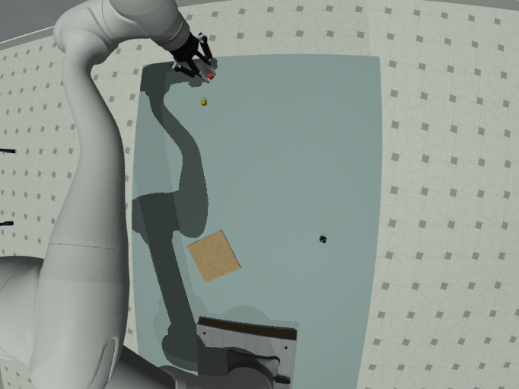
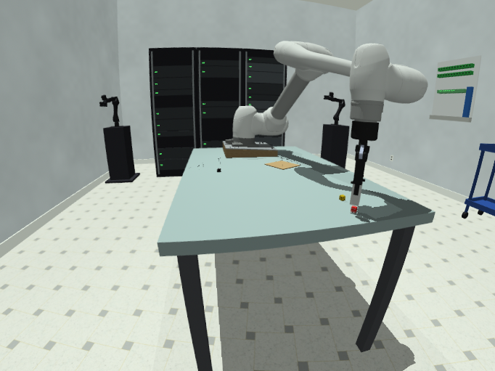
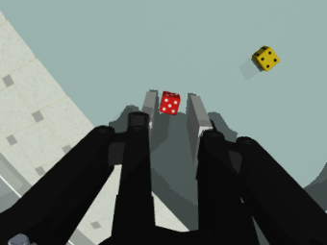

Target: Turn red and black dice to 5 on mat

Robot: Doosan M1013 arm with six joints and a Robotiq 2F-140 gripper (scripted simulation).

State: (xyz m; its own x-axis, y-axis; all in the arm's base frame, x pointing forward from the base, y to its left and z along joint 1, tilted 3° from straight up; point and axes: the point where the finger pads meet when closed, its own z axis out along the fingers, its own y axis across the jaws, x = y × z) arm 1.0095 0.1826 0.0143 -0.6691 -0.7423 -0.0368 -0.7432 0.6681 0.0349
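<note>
Now: hand 50 mm above the red die. Also, from my hand: black die 520 mm behind, 380 mm to the right, 50 mm below; then tan mat 610 mm behind, 60 mm below, 30 mm to the right; then yellow die 90 mm behind, 50 mm below, 20 mm to the left.
</note>
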